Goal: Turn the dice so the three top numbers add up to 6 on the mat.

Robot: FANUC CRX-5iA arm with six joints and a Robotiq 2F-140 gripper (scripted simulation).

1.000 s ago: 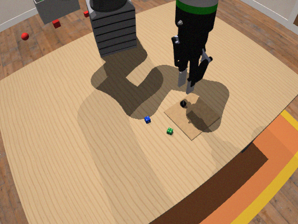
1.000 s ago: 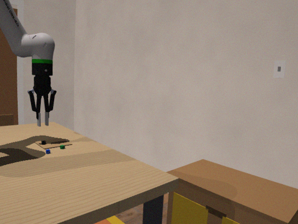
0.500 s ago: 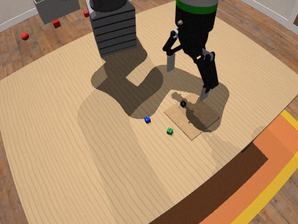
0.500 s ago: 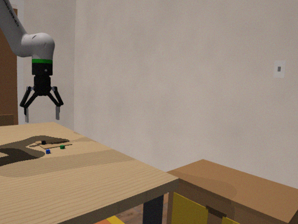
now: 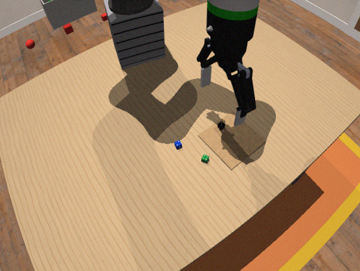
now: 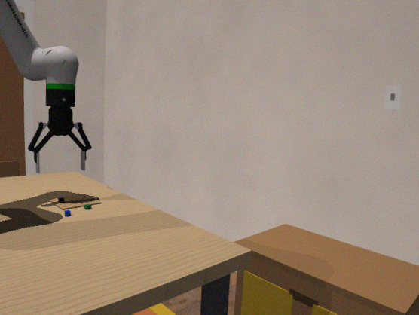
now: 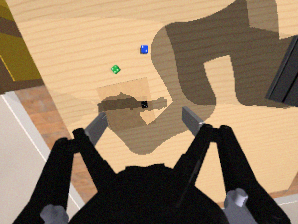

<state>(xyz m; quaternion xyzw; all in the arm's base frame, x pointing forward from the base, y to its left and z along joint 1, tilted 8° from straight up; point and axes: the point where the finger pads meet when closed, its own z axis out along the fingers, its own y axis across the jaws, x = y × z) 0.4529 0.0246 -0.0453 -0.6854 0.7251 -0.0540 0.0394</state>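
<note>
Right now my hand is 2 cm past the blue die, 12 cm to the left of it and 12 cm above it. The rest, counted from my hand: green die 6 cm ahead, 9 cm to the right, 12 cm below; then tan mat 5 cm ahead, 2 cm to the left, 13 cm below; then black die 1 cm to the left, 12 cm below.
</note>
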